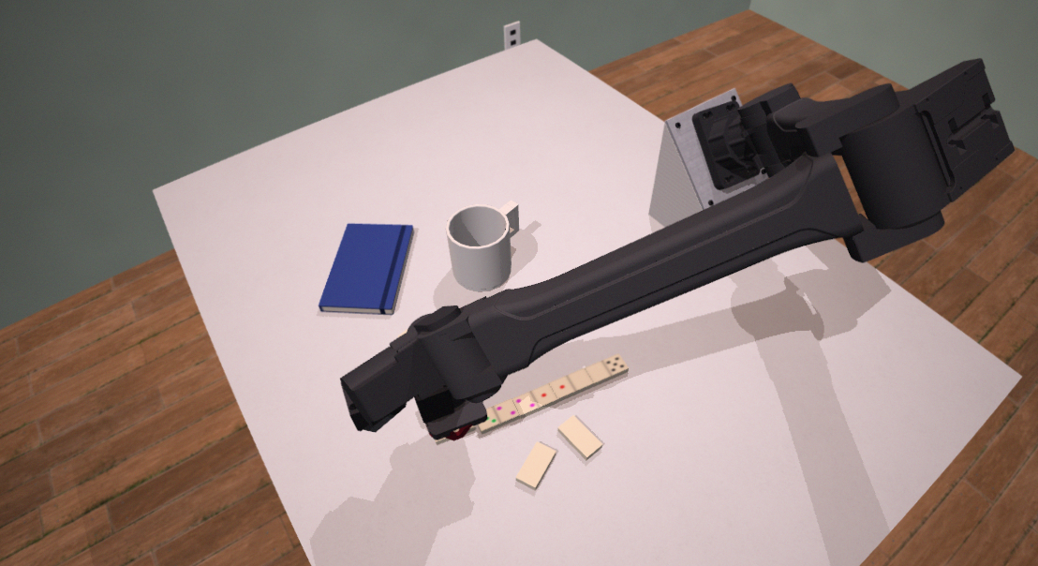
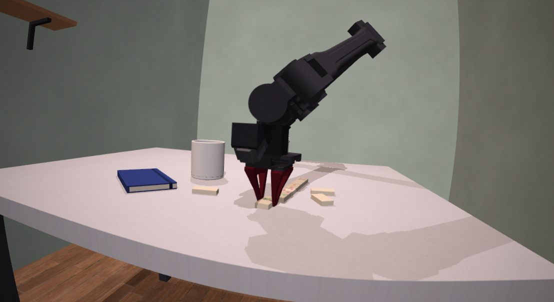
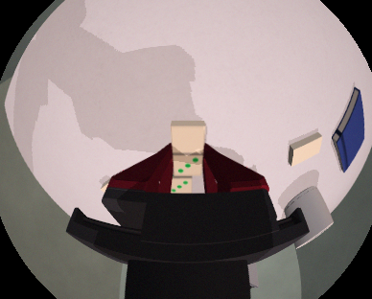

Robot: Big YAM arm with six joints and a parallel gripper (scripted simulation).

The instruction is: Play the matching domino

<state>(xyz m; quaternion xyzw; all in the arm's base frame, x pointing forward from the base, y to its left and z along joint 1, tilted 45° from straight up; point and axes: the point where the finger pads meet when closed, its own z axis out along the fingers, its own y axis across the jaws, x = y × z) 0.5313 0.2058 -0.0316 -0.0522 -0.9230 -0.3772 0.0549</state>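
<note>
Right now the domino is right at my hand. The rest, counted from my hand: white mug: 16 cm behind, 22 cm to the right, 3 cm above; blue notebook: 1 cm behind, 31 cm to the right.
</note>
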